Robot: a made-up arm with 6 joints.
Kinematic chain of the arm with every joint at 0, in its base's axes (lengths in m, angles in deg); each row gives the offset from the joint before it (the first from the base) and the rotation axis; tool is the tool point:
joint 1: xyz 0 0 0.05 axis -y
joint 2: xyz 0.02 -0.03 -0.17 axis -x
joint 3: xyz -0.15 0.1 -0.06 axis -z
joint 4: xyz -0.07 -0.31 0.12 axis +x
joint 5: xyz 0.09 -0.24 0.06 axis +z
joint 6: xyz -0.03 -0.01 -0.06 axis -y
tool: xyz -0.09 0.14 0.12
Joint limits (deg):
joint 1: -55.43..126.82
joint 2: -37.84..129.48
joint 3: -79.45..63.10
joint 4: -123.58..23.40
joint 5: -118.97..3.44
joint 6: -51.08..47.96
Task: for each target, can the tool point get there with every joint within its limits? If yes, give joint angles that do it. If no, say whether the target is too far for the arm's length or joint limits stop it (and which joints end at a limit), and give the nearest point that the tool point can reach.
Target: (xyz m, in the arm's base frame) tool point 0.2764 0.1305 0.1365
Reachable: yes | joints 85.26 114.41 -56.44 -59.01 -57.51 -2.53
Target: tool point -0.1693 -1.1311 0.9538
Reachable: no: too far | nearest point -0.2150 -0.4719 0.4468 | short by 0.833 m
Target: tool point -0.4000 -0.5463 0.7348
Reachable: no: joint limits stop it (at a limit: joint 1, joint 5, joint 6) | nearest point -0.3588 -0.3742 0.5404 | short by 0.263 m
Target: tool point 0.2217 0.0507 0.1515
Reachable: yes | joints -2.22 66.70 -30.02 4.97 -83.18 -12.87
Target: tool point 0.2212 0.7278 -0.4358
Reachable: no: joint limits stop it (at a limit: joint 2, joint 5, joint 6) | nearest point 0.1784 0.4484 -0.3418 | short by 0.298 m
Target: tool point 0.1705 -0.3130 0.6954
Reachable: no: joint limits stop it (at a limit: joint 2, joint 4, joint 5, joint 6) | nearest point 0.1303 -0.2717 0.5431 | short by 0.163 m
